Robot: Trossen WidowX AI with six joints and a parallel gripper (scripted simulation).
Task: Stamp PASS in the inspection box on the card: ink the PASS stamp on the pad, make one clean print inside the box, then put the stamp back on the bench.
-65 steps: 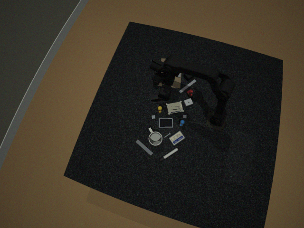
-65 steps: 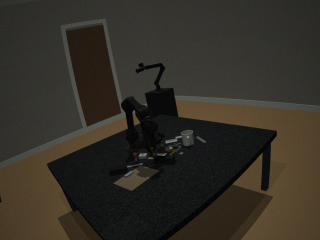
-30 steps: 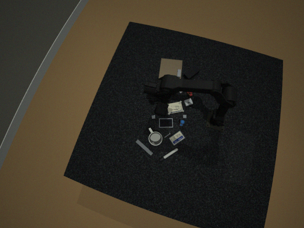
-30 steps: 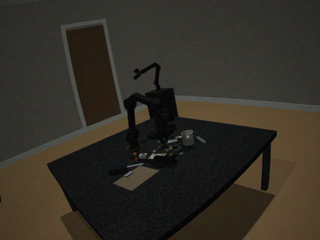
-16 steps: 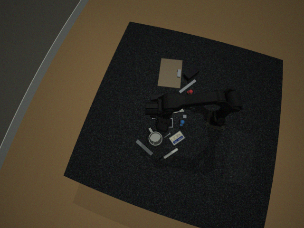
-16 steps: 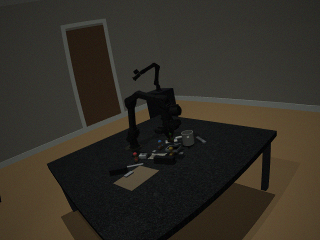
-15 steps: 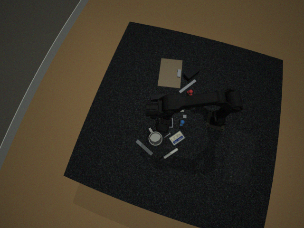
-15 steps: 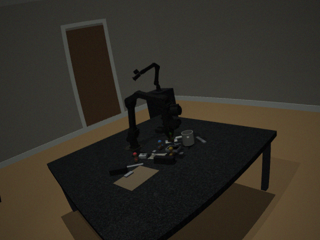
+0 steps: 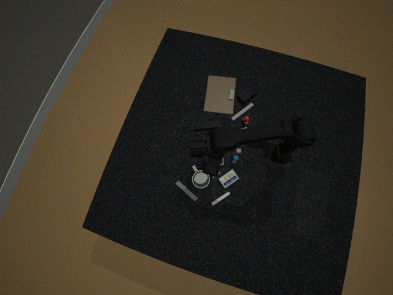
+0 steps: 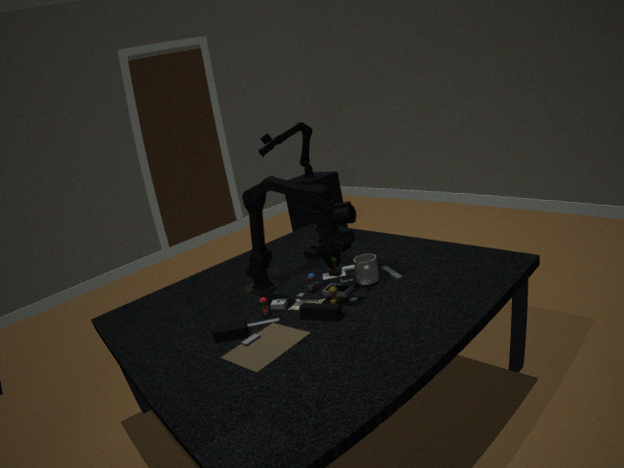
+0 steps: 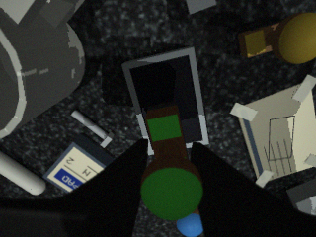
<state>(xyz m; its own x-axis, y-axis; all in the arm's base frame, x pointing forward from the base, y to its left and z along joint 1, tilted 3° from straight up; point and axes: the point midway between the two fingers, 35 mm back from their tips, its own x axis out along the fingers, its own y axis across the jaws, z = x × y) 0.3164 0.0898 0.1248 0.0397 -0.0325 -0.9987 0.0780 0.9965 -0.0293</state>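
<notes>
My gripper tip is 90 mm above the ink pad. Round my gripper tip: yellow-knob stamp 80 mm to the right, 70 mm below, 50 mm ahead; then blue-knob stamp 100 mm behind, 70 mm below, 20 mm to the right; then PASS stamp 10 mm below.
</notes>
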